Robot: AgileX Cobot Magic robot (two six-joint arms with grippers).
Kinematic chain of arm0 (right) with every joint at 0, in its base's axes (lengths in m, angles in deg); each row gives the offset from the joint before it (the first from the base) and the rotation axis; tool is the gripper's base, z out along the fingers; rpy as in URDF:
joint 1: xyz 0 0 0.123 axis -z
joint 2: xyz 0 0 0 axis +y
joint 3: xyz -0.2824 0 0.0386 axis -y
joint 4: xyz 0.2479 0 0.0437 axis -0.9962 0 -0.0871
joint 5: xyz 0 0 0 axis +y
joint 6: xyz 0.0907 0 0.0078 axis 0.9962 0 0.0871
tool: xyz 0 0 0 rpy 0 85 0
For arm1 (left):
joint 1: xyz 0 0 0.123 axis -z
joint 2: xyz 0 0 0 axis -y
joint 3: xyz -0.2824 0 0.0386 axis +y
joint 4: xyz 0.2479 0 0.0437 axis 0.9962 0 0.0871
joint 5: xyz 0 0 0 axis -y
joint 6: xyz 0.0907 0 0.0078 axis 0.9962 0 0.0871
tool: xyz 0 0 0 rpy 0 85 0
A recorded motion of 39 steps. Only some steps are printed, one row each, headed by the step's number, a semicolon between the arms.
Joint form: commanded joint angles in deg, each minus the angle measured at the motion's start. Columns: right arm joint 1, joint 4, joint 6, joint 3, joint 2, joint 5; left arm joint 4, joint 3, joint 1, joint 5, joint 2, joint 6.
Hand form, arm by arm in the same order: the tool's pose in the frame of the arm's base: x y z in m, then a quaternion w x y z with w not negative. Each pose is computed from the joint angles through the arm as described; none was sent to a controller.
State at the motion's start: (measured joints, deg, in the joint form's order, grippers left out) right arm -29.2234 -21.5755 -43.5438 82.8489 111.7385 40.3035; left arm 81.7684 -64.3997 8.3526 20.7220 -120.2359 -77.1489
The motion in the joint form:
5: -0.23 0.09 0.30 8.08 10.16 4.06; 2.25 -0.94 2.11 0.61 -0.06 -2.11
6: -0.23 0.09 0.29 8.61 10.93 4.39; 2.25 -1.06 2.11 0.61 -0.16 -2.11
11: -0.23 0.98 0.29 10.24 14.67 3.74; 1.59 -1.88 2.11 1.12 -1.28 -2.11
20: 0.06 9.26 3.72 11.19 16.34 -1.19; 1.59 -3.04 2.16 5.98 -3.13 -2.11
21: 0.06 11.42 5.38 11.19 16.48 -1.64; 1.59 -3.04 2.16 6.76 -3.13 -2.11
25: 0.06 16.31 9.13 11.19 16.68 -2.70; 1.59 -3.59 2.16 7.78 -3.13 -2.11
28: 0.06 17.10 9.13 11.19 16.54 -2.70; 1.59 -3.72 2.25 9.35 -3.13 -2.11
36: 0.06 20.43 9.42 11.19 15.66 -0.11; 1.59 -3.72 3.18 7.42 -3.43 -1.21
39: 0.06 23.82 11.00 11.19 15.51 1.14; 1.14 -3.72 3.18 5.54 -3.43 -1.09
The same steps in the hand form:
5: 0.3799 0.2414 0.1705 0.18472 -0.48592 0.84432 0.12995; 0.3983 -0.1069 0.1068 0.34554 0.18388 0.90030 -0.19038
6: 0.3814 0.2423 0.1667 0.17996 -0.48658 0.84487 0.13060; 0.3988 -0.1070 0.1065 0.34570 0.18390 0.90024 -0.19038
11: 0.3889 0.2452 0.1445 0.16686 -0.48940 0.84701 0.12337; 0.4019 -0.1083 0.1023 0.34416 0.17955 0.90042 -0.19638
20: 0.4034 0.2392 0.1355 0.19522 -0.49606 0.84360 0.06437; 0.4032 -0.1160 0.0966 0.33791 0.19154 0.89090 -0.23544
21: 0.4049 0.2375 0.1343 0.19610 -0.49425 0.84530 0.05233; 0.4027 -0.1171 0.0971 0.33775 0.19350 0.88888 -0.24163
25: 0.4084 0.2338 0.1327 0.20068 -0.49009 0.84787 0.02557; 0.4044 -0.1188 0.1000 0.34187 0.19692 0.88435 -0.24956
28: 0.4088 0.2331 0.1338 0.20170 -0.49398 0.84551 0.02035; 0.4038 -0.1216 0.1016 0.34226 0.20178 0.87944 -0.26217
36: 0.4067 0.2283 0.1393 0.18622 -0.51008 0.83972 -0.00028; 0.4028 -0.1256 0.0981 0.34035 0.21056 0.88247 -0.24712
39: 0.4068 0.2243 0.1399 0.17606 -0.51513 0.83858 -0.02054; 0.4042 -0.1232 0.0970 0.34177 0.20317 0.88746 -0.23309

